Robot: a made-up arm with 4 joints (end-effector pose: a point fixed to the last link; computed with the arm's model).
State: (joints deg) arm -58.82 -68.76 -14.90 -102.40
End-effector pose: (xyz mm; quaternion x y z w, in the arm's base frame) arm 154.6 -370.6 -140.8 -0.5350 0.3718 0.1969 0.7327
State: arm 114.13 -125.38 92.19 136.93
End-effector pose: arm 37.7 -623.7 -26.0 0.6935 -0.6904 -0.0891 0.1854
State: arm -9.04 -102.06 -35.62 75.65
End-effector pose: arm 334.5 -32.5 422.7 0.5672 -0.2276 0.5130 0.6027
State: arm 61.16 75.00 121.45 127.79
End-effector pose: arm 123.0 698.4 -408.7 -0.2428 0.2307 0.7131 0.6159
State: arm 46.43 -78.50 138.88 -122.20
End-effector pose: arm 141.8 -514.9 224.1 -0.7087 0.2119 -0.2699 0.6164
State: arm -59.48 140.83 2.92 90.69
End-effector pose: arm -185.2 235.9 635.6 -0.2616 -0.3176 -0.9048 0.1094
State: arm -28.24 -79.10 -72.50 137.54
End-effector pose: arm 274.1 -498.5 294.5 0.6826 -0.5704 -0.0748 0.4506
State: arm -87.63 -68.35 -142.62 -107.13
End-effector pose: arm -170.9 -312.8 -235.7 -0.2792 0.5693 0.7541 0.1712
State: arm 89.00 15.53 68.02 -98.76
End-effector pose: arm -17.0 58.3 470.2 0.5427 -0.8143 0.1587 0.1310
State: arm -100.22 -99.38 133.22 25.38
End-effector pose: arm 27.9 59.8 9.6 0.6555 0.5483 0.1204 0.5051
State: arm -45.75 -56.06 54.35 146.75
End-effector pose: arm -513.3 -216.5 -41.0 -0.0662 0.7572 -0.5770 0.2988
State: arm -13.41 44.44 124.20 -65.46
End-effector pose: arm -190.4 233.7 290.8 -0.5195 0.4904 -0.6564 0.2426
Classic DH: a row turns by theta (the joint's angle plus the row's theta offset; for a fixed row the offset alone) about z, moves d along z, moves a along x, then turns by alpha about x. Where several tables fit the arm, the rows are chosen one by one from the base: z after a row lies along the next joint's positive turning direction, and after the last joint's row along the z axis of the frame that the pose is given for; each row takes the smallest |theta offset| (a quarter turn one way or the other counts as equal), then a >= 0, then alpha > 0; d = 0 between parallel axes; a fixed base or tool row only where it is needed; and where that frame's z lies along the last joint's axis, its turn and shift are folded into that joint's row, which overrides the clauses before.
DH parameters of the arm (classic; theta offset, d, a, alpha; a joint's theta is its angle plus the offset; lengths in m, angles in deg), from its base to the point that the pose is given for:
base (fixed): 0 0.084 0 -90
joint 1: 0 0.097 0.156 -90
joint 2: -90 -0.016 0.091 90
joint 3: -90 0.359 0.068 90
joint 4: -90 0.078 0.351 -90
tool (fixed): 0 -0.101 0 0

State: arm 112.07 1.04 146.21 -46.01
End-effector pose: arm 263.1 114.6 11.4 -0.8036 0.2870 0.5193 0.0467
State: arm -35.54 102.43 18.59 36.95
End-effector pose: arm 60.9 97.1 408.6 -0.1106 -0.2639 -0.7680 0.5730
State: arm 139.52 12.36 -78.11 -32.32
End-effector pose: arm -143.6 391.1 96.3 0.3044 0.7652 -0.5538 0.1226
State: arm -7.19 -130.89 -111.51 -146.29
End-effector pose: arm 499.5 -541.8 105.8 0.4194 -0.4818 -0.4518 0.6228
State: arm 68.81 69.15 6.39 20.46
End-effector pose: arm 177.2 100.8 -40.8 -0.4307 0.3655 -0.3710 0.7371
